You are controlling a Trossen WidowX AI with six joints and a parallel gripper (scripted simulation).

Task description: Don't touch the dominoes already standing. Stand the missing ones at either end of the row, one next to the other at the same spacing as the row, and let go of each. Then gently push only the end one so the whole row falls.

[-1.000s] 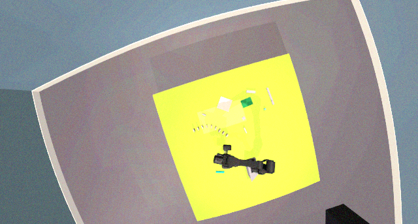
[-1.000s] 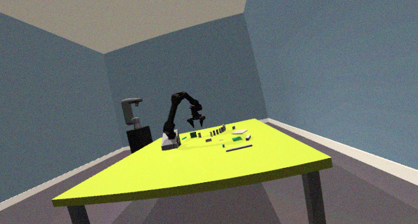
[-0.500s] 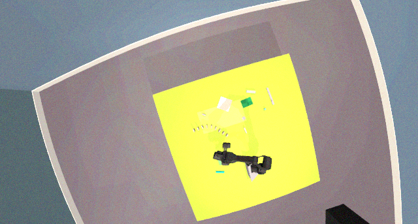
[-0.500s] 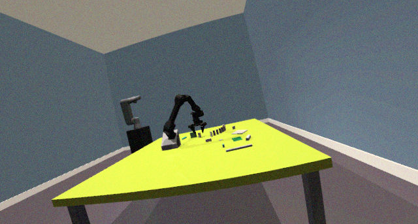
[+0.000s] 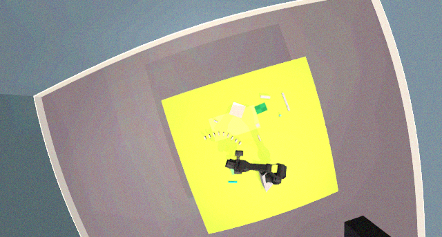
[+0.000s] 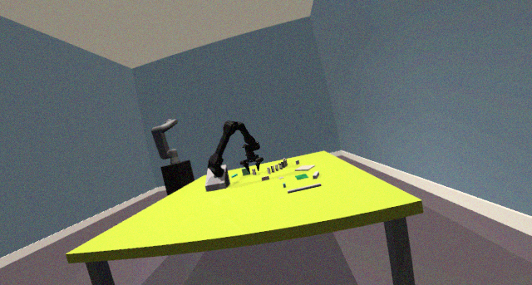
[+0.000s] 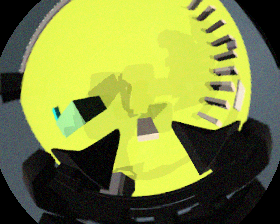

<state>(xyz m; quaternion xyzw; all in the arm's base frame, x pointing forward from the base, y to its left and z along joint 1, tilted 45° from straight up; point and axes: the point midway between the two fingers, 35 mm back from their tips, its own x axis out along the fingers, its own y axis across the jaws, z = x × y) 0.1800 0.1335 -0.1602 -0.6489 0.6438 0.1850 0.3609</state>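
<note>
Now: the green block 9 cm behind my gripper tip and 6 cm to the left of it. From my gripper tip the other things lie so: green tile (37 cm ahead, 26 cm to the right, 3 cm below); white square tile (39 cm ahead, 7 cm to the right, 2 cm below); cyan bar (20 cm behind, 7 cm to the left, 2 cm below).
</note>
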